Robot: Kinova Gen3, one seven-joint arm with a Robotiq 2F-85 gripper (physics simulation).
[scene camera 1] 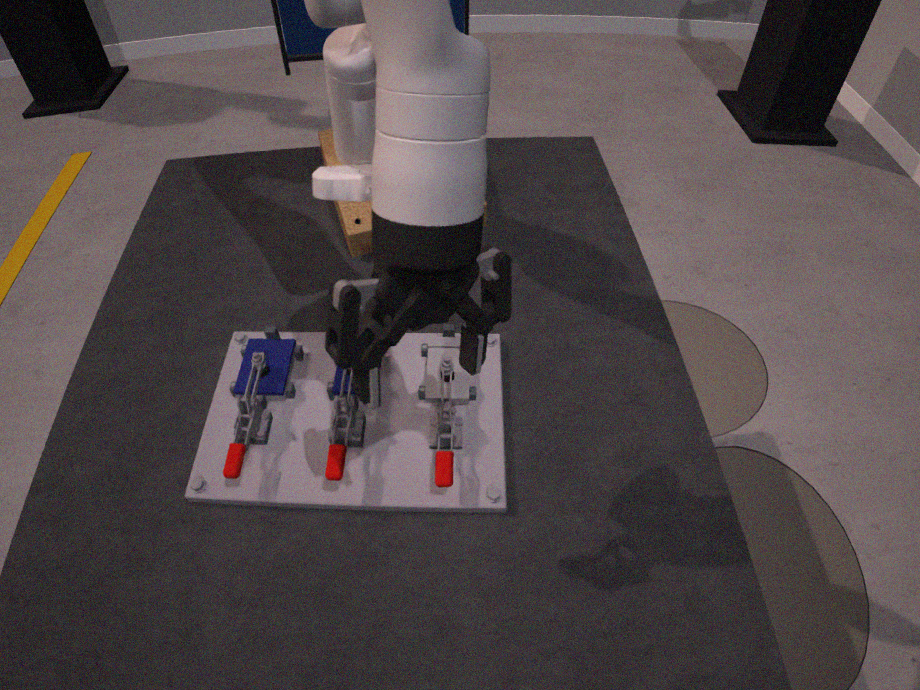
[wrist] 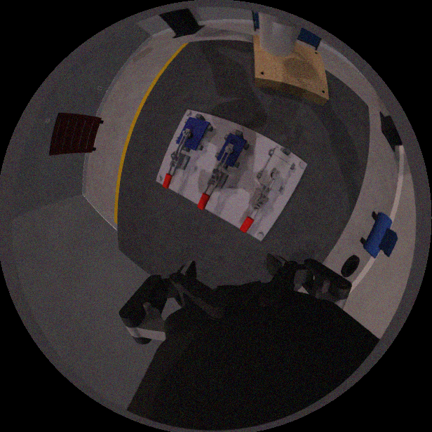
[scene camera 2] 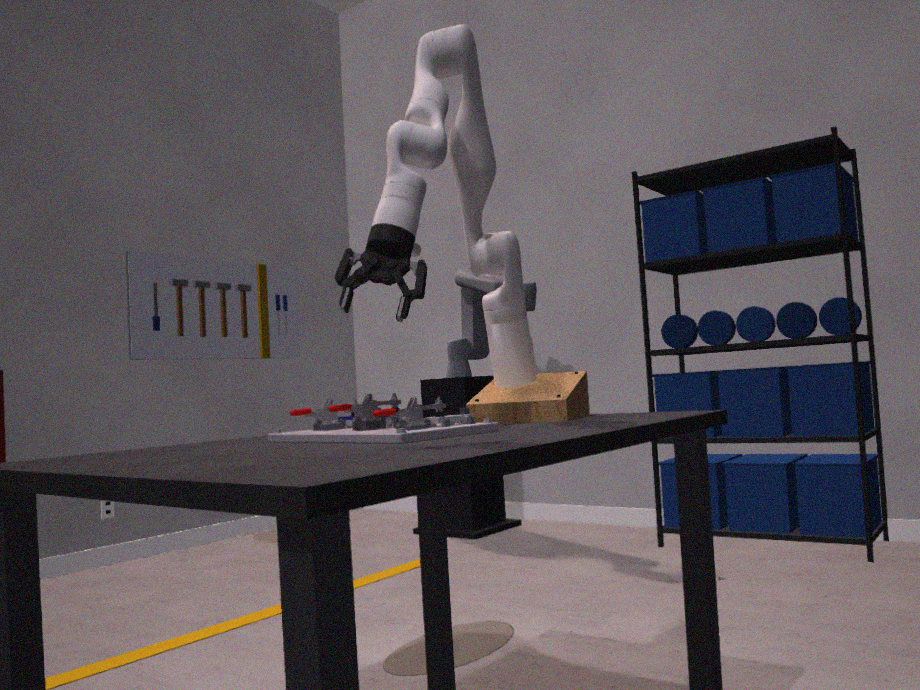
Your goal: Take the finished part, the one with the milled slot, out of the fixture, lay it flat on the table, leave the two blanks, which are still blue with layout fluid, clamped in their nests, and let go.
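Pixels of known places: gripper, fingertip midpoint: (scene camera 1: 422,385) (scene camera 2: 371,315); arm's base at its link origin: (scene camera 1: 364,148) (scene camera 2: 515,381).
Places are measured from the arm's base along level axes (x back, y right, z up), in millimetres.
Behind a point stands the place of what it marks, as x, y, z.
The finished part (scene camera 1: 462,386) @(-419, -128, -53) (wrist: 284,162), a pale grey plate, lies in the right-hand nest of the white fixture (scene camera 1: 401,482) @(-528, -56, -69) (scene camera 2: 334,436) @(-553, -9, -73) (wrist: 240,200). Its clamp arm reaches over it, with the red handle (scene camera 1: 443,469) @(-533, -102, -32) (wrist: 247,224) towards the front; the slot is hard to make out. One blue blank (scene camera 1: 278,371) @(-390, 89, -48) (wrist: 200,128) sits under the left clamp. Another blue blank (scene camera 1: 341,380) @(-410, 11, -43) (wrist: 238,146) sits under the middle clamp, partly hidden by a finger in the first scene view. My gripper (scene camera 1: 418,378) @(-533, -88, 118) (scene camera 2: 373,310) @(-533, -88, 118) (wrist: 231,265) is open and empty, well above the fixture.
The fixture stands on a dark table (scene camera 1: 579,460) @(-507, -255, -84) (scene camera 2: 185,464) @(-858, -55, -84) (wrist: 200,240). The arm's wooden base block (scene camera 1: 359,239) @(-156, 5, -53) (scene camera 2: 520,410) @(-128, -94, -58) (wrist: 290,82) is at the back of the table. Three toggle clamps with red handles stand up from the fixture. A shelf rack (scene camera 2: 640,222) stands beyond the table.
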